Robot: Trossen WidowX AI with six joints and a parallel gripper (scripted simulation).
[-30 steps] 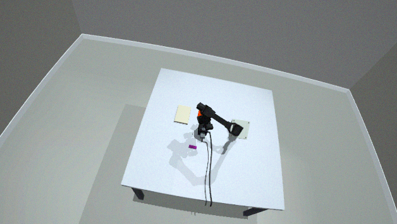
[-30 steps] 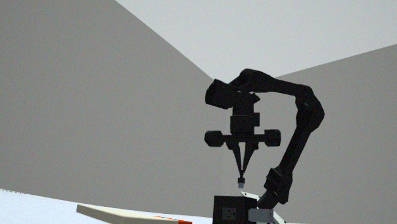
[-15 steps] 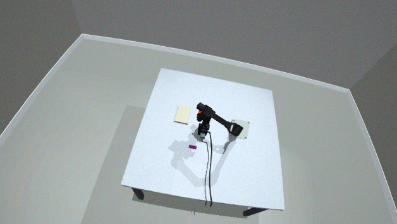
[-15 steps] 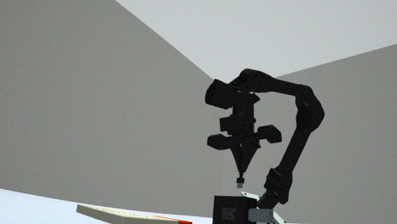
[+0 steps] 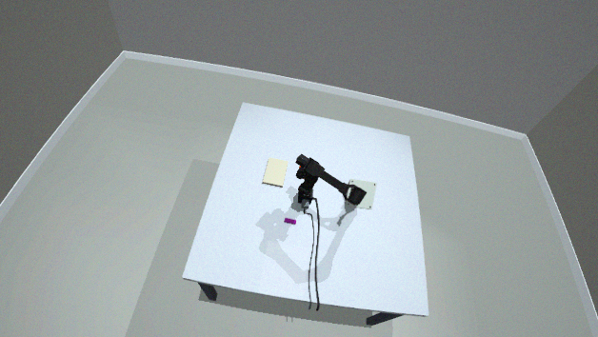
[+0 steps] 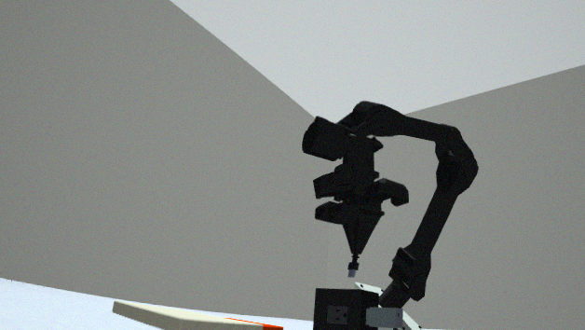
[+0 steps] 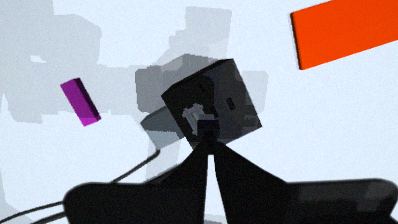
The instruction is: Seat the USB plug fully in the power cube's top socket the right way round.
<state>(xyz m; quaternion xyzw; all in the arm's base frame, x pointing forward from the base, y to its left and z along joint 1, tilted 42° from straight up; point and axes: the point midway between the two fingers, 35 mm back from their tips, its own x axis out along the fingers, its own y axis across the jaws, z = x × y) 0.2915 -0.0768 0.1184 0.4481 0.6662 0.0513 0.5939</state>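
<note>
Now: gripper tip 2 cm above the usb plug. From my gripper tip the other things lie so: cream flat pad 17 cm ahead, 18 cm to the right, 13 cm below; purple block 9 cm ahead, 15 cm to the left, 13 cm below; orange flat card 2 cm behind, 23 cm to the right, 13 cm below.
</note>
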